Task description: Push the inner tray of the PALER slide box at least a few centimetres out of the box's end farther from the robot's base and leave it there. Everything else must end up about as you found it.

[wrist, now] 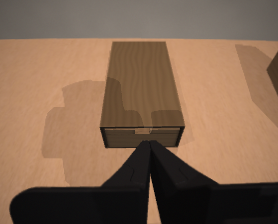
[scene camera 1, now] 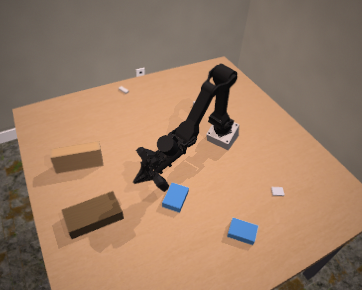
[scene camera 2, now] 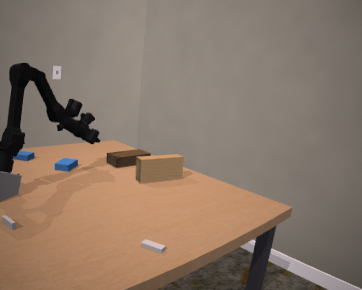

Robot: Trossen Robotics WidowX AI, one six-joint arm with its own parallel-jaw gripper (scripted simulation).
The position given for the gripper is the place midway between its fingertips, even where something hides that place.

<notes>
In view: the gripper (scene camera 1: 133, 182).
The gripper also shows in the wrist view (wrist: 148, 147).
</notes>
